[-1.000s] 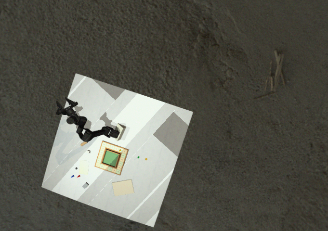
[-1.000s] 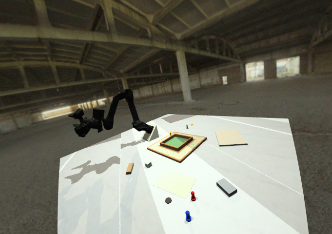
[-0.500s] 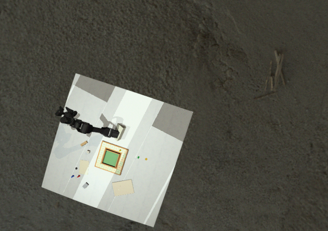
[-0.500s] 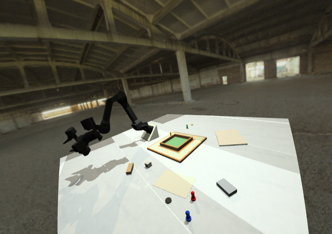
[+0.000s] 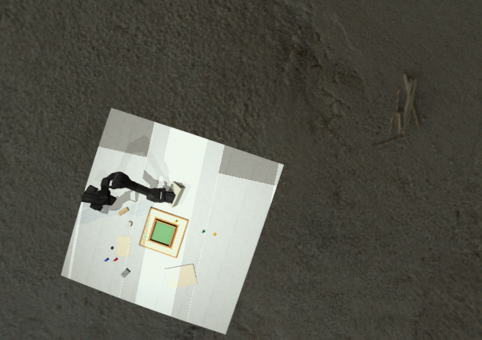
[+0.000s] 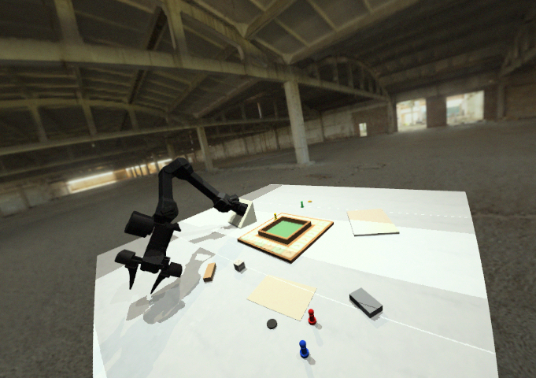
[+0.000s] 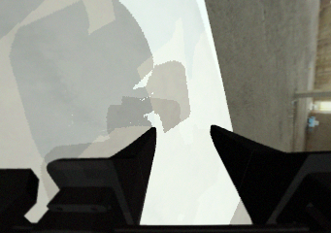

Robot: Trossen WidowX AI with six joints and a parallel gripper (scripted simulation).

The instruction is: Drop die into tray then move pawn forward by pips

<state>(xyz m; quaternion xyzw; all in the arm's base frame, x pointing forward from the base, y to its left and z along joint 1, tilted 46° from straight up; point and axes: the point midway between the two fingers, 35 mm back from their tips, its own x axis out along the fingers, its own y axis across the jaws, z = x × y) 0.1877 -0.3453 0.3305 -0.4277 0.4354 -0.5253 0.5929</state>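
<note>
My gripper tip is now 28 cm to the right of the white die, 12 cm short of it and 1 cm above it. Also, from my gripper tip: black disc (34 cm ahead, 22 cm to the left, 2 cm below); wooden block (20 cm to the left, 6 cm ahead, 2 cm below); cream sheet (30 cm ahead, 29 cm to the left, 2 cm below).
</note>
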